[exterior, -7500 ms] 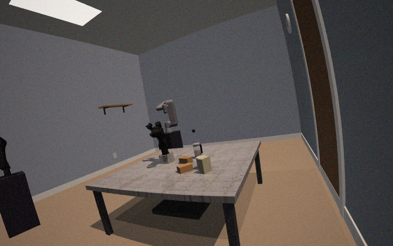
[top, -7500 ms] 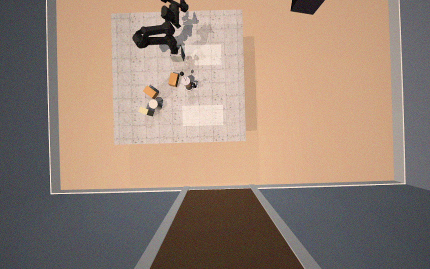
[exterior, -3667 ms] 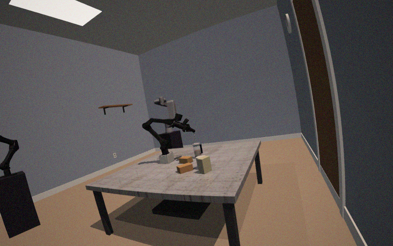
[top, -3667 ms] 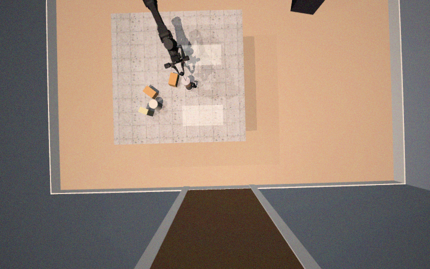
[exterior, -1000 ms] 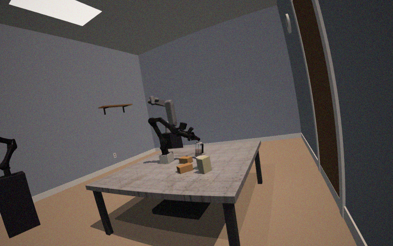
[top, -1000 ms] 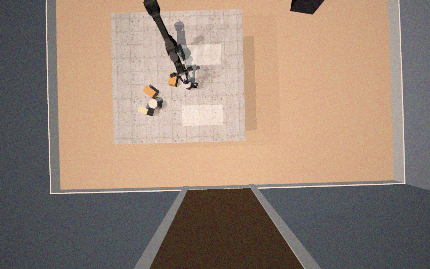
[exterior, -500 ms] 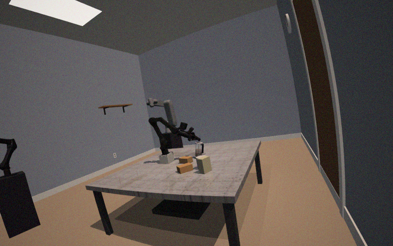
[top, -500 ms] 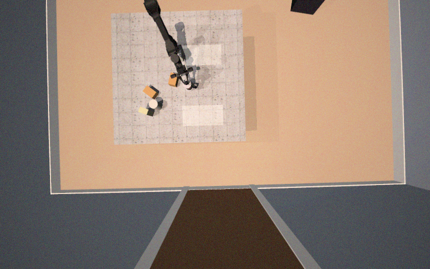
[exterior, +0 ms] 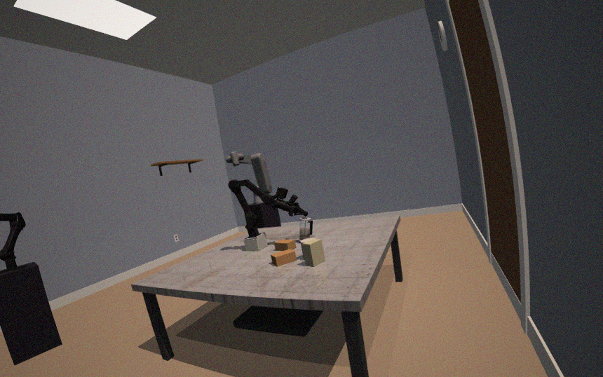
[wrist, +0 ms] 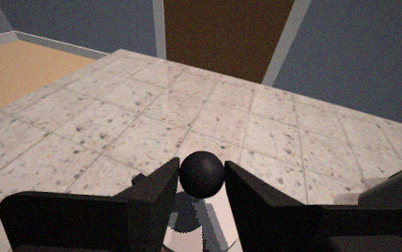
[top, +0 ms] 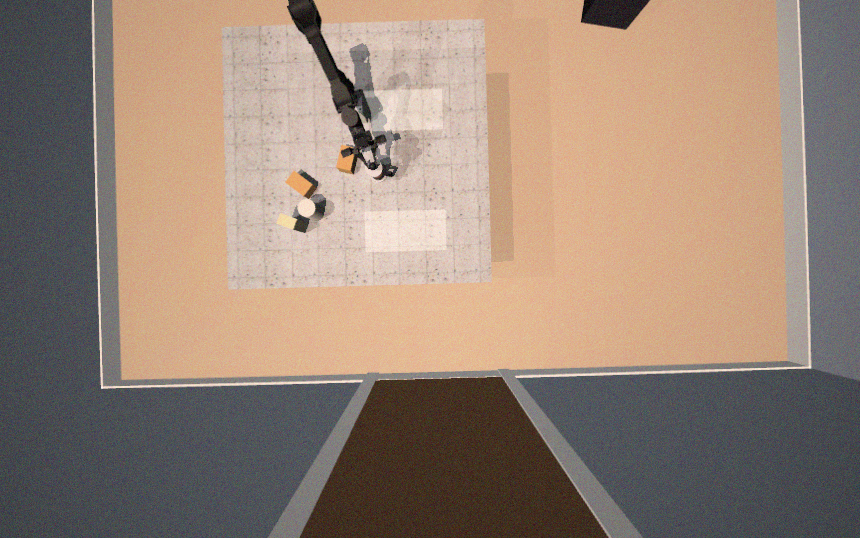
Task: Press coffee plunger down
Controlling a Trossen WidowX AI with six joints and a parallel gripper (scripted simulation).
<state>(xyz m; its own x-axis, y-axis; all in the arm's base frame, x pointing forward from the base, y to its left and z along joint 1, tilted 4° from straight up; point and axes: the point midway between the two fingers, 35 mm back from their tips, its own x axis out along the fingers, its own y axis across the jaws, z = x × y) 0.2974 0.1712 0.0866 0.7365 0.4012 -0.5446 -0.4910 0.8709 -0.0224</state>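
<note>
The coffee press is 2 cm behind my gripper tip and 9 cm below it. From my gripper tip the other things lie so: cream block 27 cm ahead, 37 cm to the right, 13 cm below.
</note>
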